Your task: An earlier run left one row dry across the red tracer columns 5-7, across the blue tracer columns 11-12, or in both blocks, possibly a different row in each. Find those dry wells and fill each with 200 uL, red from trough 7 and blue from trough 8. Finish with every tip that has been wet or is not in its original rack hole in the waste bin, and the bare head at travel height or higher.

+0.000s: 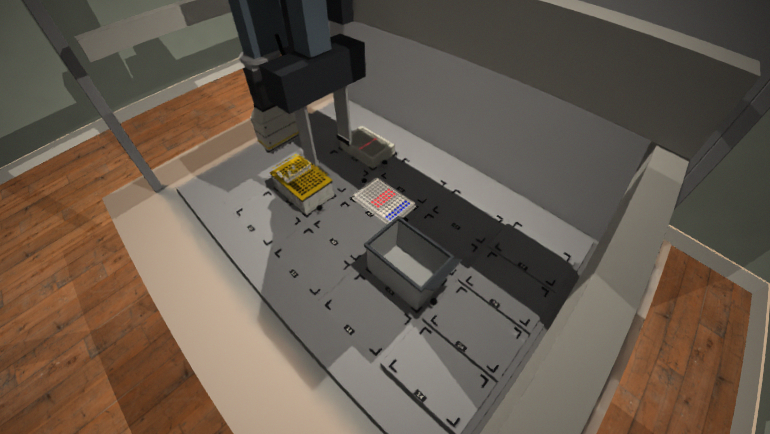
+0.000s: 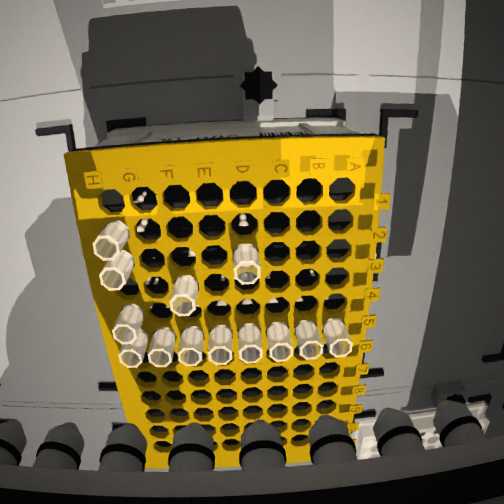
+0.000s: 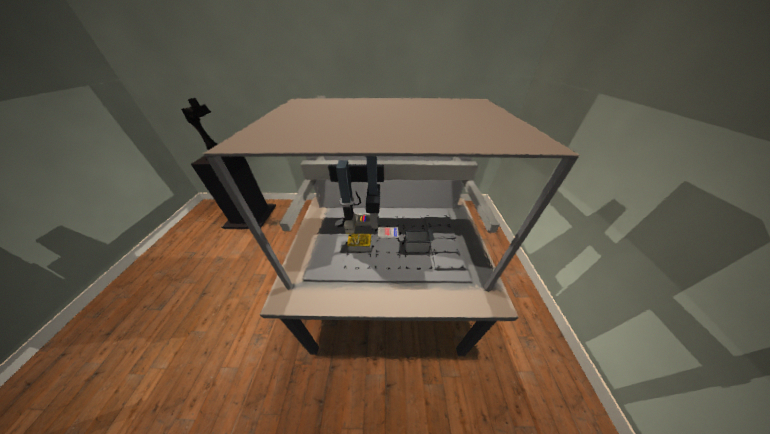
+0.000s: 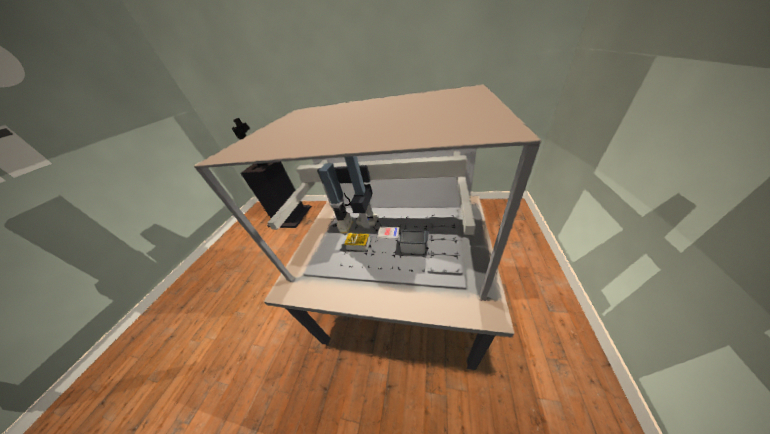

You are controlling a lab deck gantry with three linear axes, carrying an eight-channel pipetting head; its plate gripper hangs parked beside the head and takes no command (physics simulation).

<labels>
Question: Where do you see a pipette tip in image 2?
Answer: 249, 338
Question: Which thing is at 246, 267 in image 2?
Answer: A pipette tip.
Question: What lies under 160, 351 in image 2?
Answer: A pipette tip.
</labels>
